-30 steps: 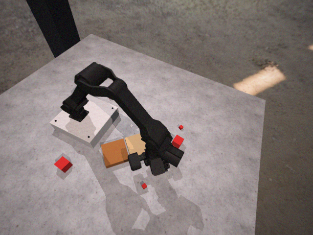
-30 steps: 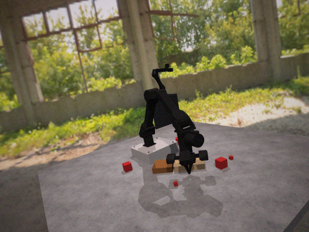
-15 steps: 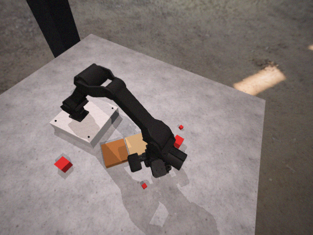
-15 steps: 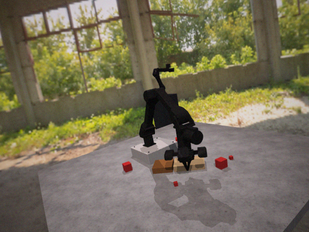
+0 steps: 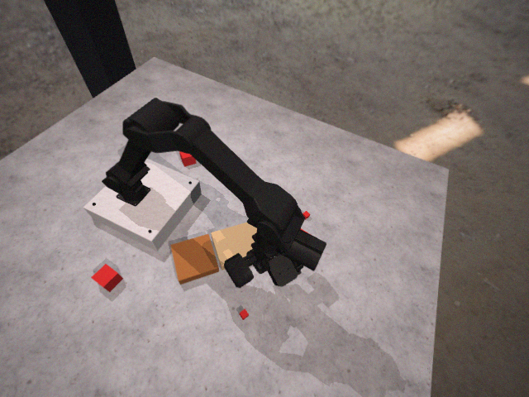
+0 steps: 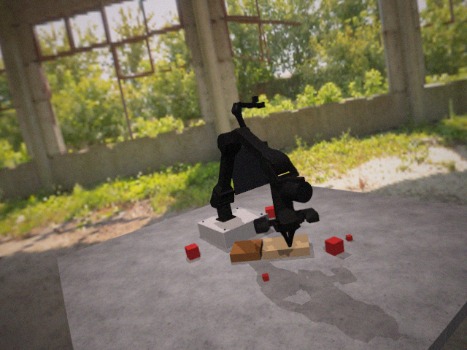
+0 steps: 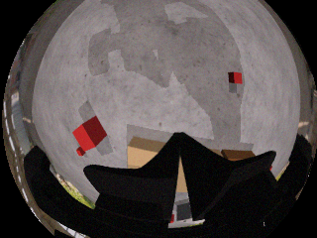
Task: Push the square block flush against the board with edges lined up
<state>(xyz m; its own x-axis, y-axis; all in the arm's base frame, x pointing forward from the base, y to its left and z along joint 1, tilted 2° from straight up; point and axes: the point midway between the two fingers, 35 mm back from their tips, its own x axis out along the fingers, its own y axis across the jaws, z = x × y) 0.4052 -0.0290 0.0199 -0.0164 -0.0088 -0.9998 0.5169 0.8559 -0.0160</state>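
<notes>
Now: the tan board 80 mm behind my gripper tip, 50 mm to the left of it and 40 mm below it. Round my gripper tip: orange-brown square block 170 mm behind, 40 mm to the right, 40 mm below.
</notes>
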